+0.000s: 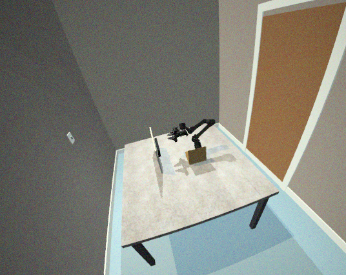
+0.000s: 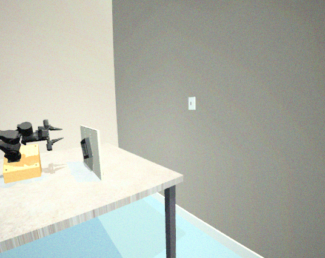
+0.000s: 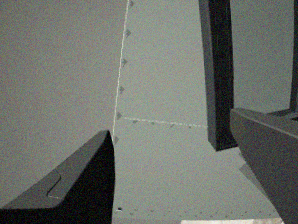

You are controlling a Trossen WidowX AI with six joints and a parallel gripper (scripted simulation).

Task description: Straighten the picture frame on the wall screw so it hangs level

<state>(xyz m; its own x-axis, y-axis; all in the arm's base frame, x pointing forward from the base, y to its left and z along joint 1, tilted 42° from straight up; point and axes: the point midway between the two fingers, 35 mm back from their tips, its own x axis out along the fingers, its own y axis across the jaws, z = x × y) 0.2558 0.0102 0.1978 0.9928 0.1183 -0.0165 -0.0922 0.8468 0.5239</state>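
My gripper tip is 14 cm short of the picture frame, 1 cm to the left of it and 12 cm above it. Also, from my gripper tip: wall panel (15 cm ahead, 12 cm below).
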